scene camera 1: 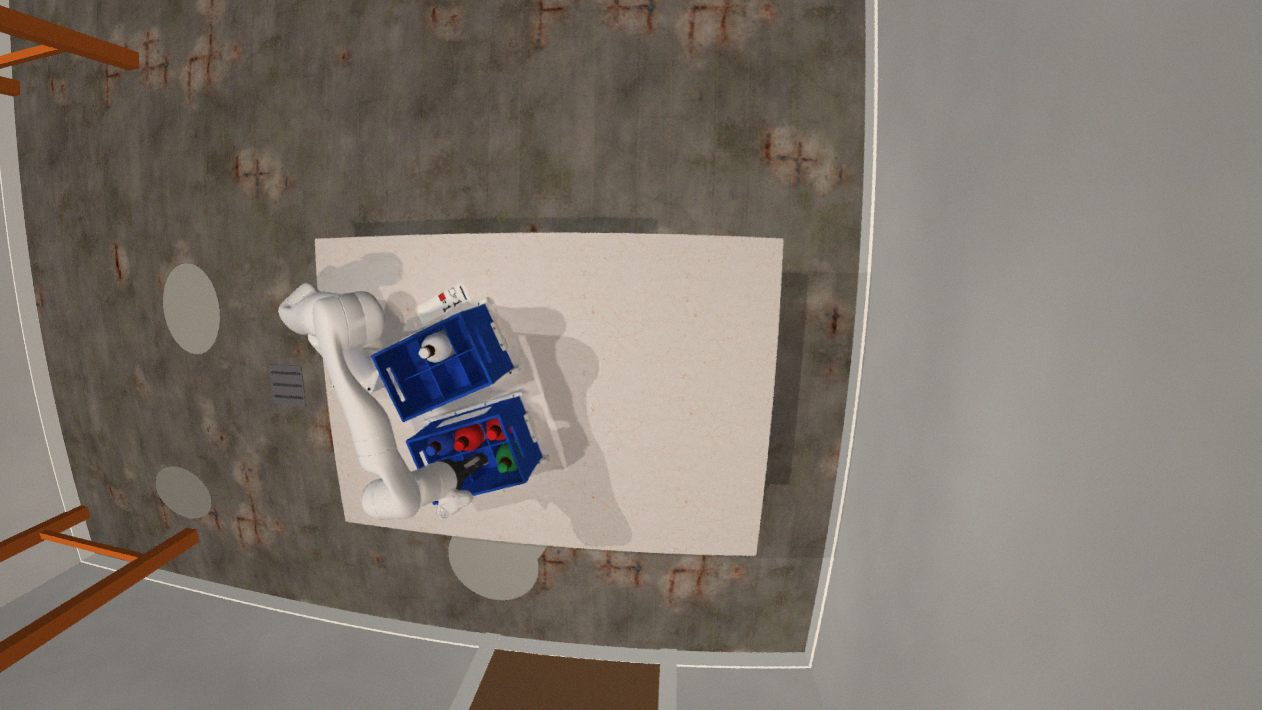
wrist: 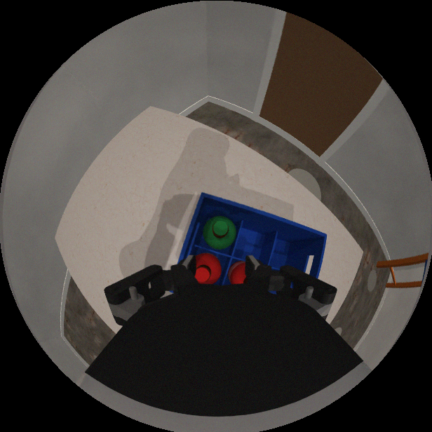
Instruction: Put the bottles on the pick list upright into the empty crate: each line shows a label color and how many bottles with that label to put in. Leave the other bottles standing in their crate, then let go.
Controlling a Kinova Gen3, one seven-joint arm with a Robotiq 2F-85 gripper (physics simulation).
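Places are measured from the arm's base along level axes (x ahead, y left, z up), in millimetres.
Pixels of known places: gripper, fingertip midpoint: [scene camera 1: 476, 465]; arm's base at its link origin: [scene camera 1: 357, 371].
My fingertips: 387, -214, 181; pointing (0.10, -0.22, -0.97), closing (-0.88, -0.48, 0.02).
Observation:
Ahead of a thing's pixels: the offset from my fingertips to its top centre, as dx, dy, dz. "*": to the spot under its first point. Level surfaces: height alone.
The pick list card {-134, +361, -259} [scene camera 1: 451, 298] shows a red and a white label; its tally marks are too small to read. A white bottle {-129, +257, -98} [scene camera 1: 436, 347] stands in the upper blue crate {* +25, +228, -196} [scene camera 1: 496, 351]. The lower blue crate {* +71, -32, -210} [scene camera 1: 530, 444] [wrist: 280, 224] holds a blue bottle {-164, +4, -98} [scene camera 1: 433, 447], a red bottle {-83, +14, -98} [scene camera 1: 467, 437] [wrist: 237, 273], another red bottle {+11, +39, -98} [scene camera 1: 495, 430] [wrist: 209, 266] beside the green one, and a green bottle {+23, -49, -98} [scene camera 1: 505, 460] [wrist: 219, 234]. My gripper [scene camera 1: 481, 460] [wrist: 220, 263] is open and empty above the lower crate. In the wrist view its fingers and body partly hide the red bottles.
Both crates have dividers and stand close together on the pale table {dz -261} [scene camera 1: 653, 397] [wrist: 115, 185]. The upper crate lies nearer the arm's base. The arm [scene camera 1: 366, 423] reaches along the left side of both crates. The card stands beyond the upper crate.

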